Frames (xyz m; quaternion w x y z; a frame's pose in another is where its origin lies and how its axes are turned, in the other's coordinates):
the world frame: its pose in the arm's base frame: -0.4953 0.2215 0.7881 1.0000 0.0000 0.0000 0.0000
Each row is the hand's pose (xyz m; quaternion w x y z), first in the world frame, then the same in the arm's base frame.
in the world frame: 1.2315 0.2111 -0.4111 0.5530 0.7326 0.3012 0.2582
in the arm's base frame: 0.7362 0.4326 0.3770 0.5530 0.7326 0.3012 0.2582
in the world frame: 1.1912 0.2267 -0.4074 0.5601 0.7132 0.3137 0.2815
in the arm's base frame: 0.6959 0.4482 0.3807 0.5601 0.7132 0.3137 0.2815
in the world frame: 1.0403 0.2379 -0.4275 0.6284 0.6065 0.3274 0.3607
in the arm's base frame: 0.5450 0.4594 0.3606 0.6284 0.6065 0.3274 0.3607
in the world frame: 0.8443 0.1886 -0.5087 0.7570 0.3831 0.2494 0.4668
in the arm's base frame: 0.3490 0.4101 0.2794 0.7570 0.3831 0.2494 0.4668
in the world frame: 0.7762 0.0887 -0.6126 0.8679 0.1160 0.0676 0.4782
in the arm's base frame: 0.2809 0.3102 0.1755 0.8679 0.1160 0.0676 0.4782
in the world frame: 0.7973 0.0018 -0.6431 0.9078 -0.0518 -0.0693 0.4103
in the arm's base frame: 0.3020 0.2233 0.1450 0.9078 -0.0518 -0.0693 0.4103
